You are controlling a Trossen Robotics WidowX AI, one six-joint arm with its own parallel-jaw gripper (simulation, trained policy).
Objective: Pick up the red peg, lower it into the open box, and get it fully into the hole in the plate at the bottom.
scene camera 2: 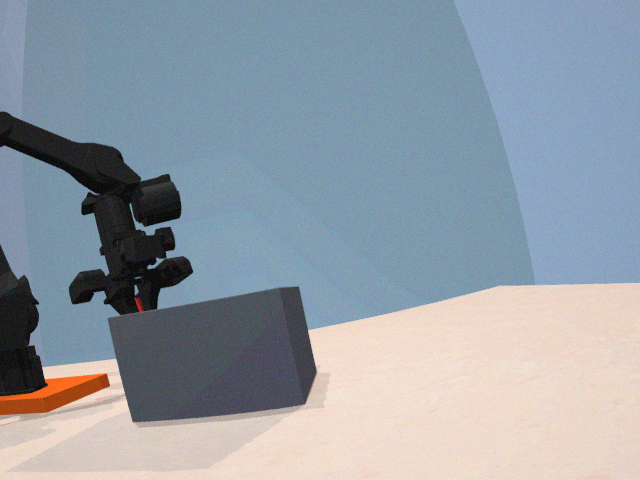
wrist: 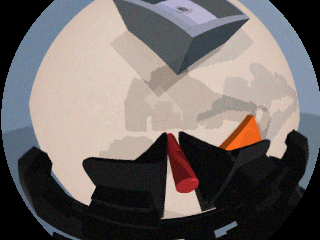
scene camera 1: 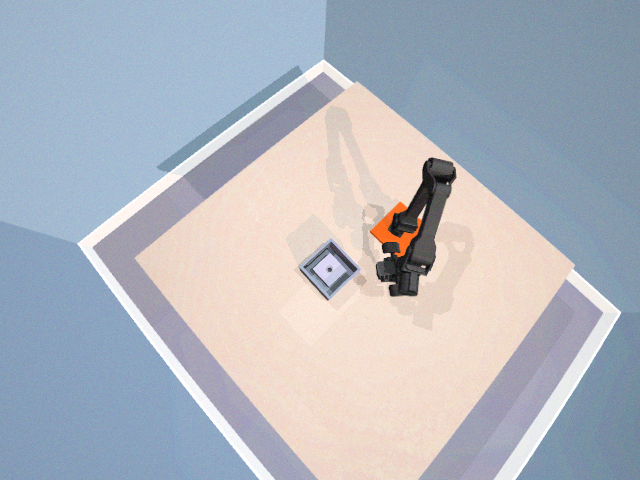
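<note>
Grey box, red peg, my gripper in the pictures. Gripper in the wrist view too.
</note>
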